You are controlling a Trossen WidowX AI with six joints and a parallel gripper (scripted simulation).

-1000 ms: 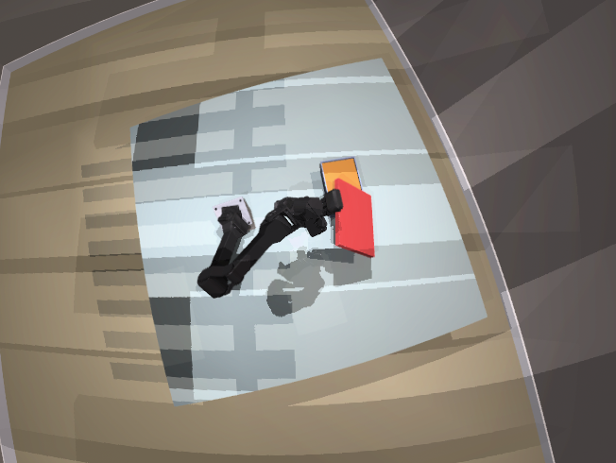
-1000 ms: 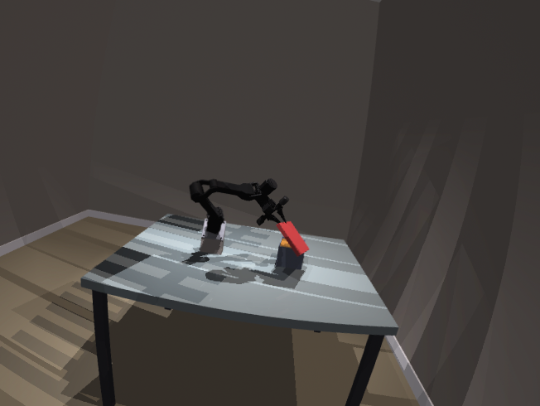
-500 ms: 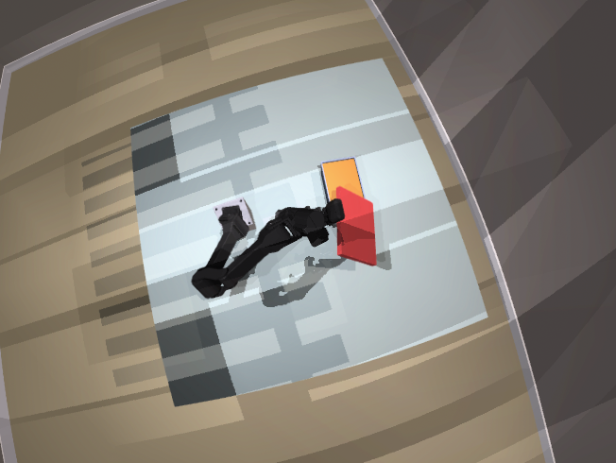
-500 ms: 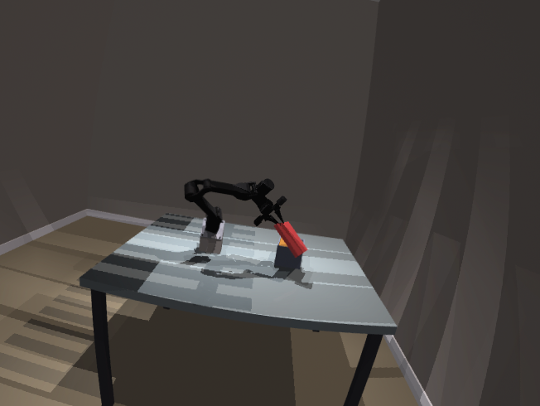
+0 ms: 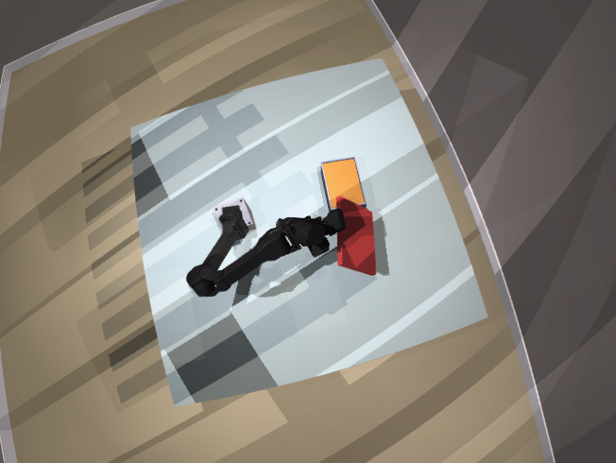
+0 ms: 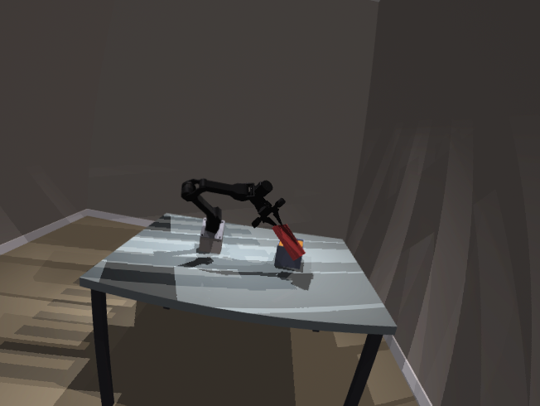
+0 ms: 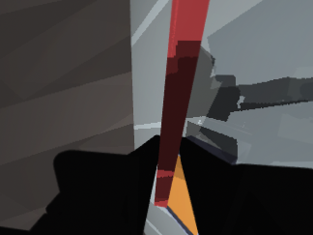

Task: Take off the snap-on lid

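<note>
My gripper tip is 60 mm short of the red lid, 20 mm to the left of it and 50 mm above it. The rest, counted from my gripper tip: dark storage box (60 mm ahead, 210 mm to the left, 180 mm below).
</note>
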